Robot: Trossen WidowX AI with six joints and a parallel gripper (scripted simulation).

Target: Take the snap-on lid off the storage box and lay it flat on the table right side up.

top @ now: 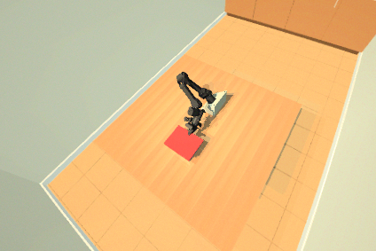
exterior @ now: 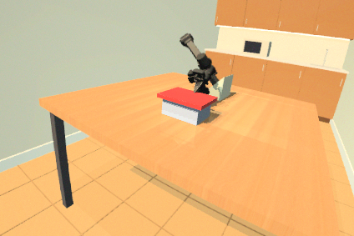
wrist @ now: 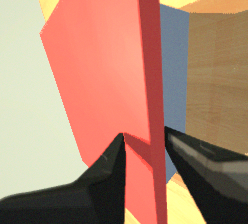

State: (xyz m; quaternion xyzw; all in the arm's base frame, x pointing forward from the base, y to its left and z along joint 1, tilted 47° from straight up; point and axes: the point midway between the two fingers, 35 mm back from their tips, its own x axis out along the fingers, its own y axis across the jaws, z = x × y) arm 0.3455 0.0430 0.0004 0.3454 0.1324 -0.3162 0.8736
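The lid lies 8 cm ahead of my gripper tip and 1 cm above it. The rest, counted from my gripper tip: storage box: 8 cm ahead, 4 cm below.
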